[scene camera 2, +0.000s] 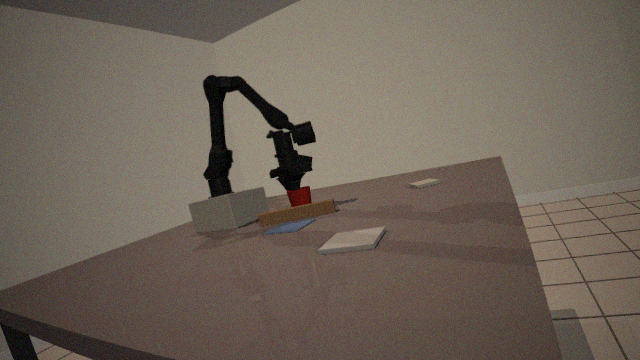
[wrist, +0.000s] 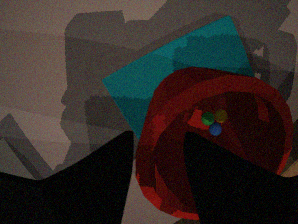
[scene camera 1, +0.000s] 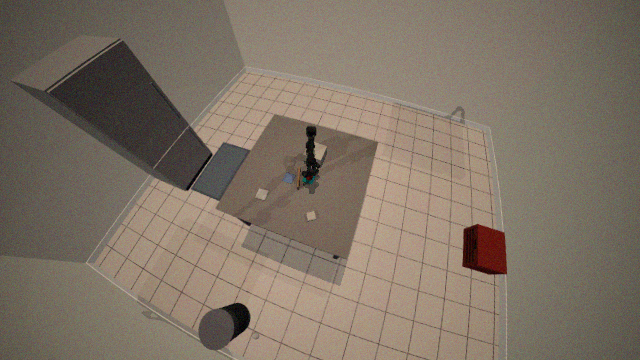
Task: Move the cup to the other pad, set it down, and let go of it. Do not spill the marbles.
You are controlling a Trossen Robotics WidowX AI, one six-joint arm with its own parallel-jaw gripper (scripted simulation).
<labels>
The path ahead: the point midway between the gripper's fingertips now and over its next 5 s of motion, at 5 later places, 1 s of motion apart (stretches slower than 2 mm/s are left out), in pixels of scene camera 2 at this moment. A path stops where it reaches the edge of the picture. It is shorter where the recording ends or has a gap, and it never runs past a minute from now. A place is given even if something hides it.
The gripper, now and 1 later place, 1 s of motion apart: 295, 196; 291, 185
</labels>
